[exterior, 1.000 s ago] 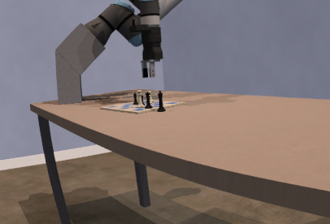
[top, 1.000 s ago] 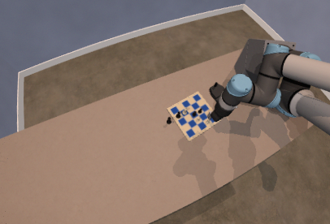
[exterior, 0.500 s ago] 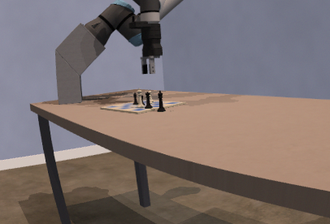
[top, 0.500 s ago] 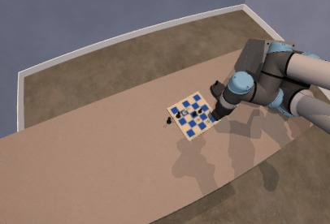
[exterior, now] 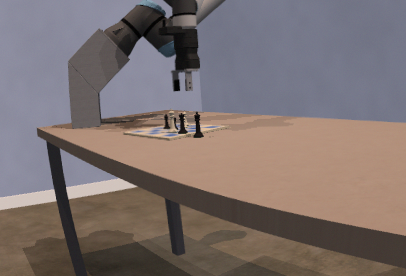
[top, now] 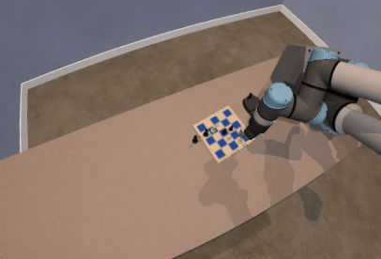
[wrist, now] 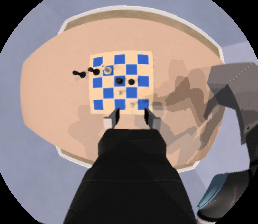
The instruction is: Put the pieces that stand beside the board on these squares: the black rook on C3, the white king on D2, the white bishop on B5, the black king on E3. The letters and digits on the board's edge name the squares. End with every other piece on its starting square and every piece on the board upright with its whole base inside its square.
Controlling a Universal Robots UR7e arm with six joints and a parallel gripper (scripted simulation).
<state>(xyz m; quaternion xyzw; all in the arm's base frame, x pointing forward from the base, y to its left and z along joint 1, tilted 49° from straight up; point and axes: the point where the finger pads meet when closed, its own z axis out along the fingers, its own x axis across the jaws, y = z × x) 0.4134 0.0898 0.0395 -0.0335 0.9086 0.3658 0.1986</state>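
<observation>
My gripper is now 200 mm short of the black king, 100 mm above it and 70 mm to the left of it. From my hand the other things lie so: white king: 100 mm ahead, 90 mm to the right, 90 mm below; then chessboard: 120 mm below, 70 mm to the right, 50 mm ahead; then white bishop: 100 mm below.
</observation>
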